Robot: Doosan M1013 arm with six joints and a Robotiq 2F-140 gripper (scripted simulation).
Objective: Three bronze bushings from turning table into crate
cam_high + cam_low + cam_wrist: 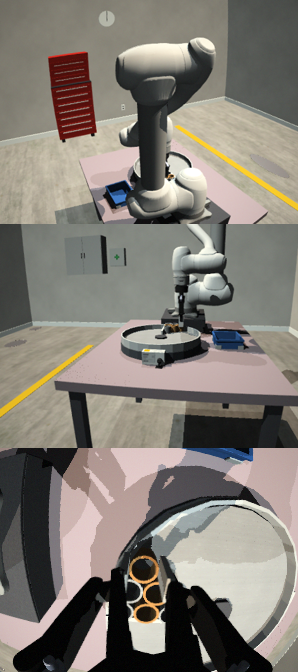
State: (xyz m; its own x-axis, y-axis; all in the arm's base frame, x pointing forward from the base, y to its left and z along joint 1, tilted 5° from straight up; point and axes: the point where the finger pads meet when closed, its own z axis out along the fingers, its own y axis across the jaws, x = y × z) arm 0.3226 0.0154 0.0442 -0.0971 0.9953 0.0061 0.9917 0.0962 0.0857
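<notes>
Now: hand 4 cm short of the blue crate, 27 cm to the right of it and 9 cm above it.
</notes>
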